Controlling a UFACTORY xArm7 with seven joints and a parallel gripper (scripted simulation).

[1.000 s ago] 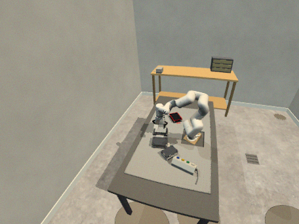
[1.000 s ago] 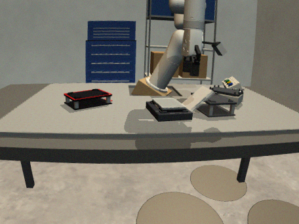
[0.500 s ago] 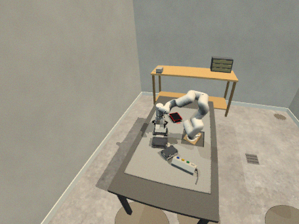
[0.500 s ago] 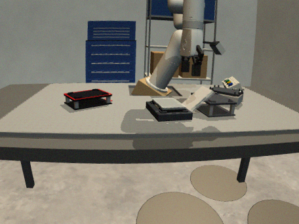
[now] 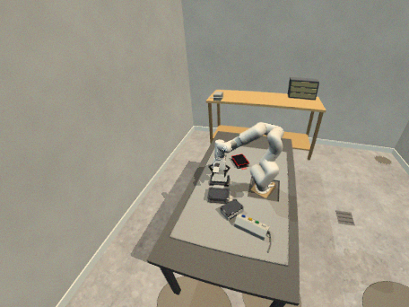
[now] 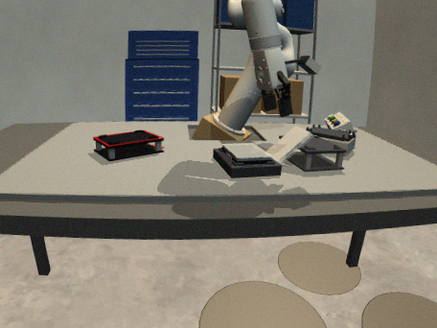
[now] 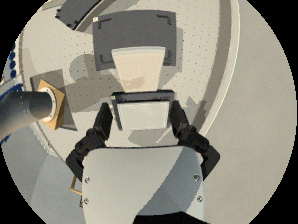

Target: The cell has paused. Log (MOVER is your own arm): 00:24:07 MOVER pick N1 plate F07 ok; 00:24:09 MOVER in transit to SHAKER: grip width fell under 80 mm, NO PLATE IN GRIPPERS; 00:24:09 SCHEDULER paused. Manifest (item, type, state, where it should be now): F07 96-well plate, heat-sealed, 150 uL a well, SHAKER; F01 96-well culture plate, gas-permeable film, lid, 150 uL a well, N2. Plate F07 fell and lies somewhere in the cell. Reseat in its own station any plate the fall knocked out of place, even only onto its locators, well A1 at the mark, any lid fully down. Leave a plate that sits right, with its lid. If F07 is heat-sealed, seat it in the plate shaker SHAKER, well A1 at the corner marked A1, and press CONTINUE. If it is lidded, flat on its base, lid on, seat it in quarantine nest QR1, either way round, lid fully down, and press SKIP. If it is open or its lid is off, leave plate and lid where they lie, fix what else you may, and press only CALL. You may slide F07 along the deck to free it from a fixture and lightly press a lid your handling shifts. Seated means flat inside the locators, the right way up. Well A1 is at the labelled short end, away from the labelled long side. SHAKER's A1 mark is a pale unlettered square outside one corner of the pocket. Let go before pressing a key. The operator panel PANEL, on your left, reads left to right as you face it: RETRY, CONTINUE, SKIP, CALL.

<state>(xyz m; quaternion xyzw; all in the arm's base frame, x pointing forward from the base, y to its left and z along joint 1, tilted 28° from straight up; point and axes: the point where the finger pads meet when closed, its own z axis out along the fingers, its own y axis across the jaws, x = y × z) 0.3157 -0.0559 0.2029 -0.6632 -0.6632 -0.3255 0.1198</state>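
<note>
The pale plate is 100 mm below my hand and 30 mm to the left of it. Round my hand: pale lid: 100 mm below, 80 mm to the right, 10 mm ahead.
</note>
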